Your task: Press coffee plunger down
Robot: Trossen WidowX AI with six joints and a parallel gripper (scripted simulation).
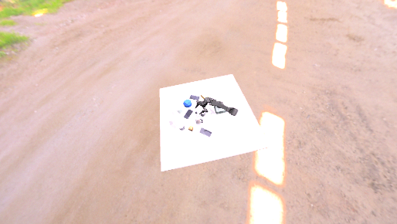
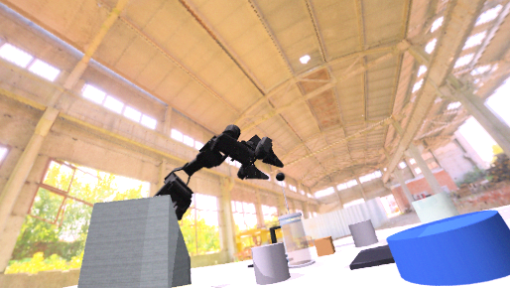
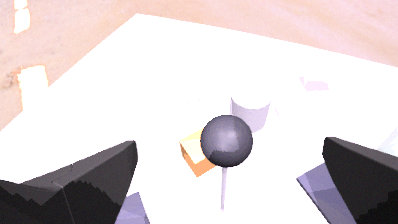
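My gripper tip is 10 mm to the right of the coffee press and 140 mm above it. From my gripper tip the other things lie so: brown box 120 mm ahead, 80 mm to the left, 250 mm below; then pale green cylinder 240 mm ahead, 230 mm to the right, 230 mm below; then blue cylinder 100 mm ahead, 330 mm to the right, 250 mm below.
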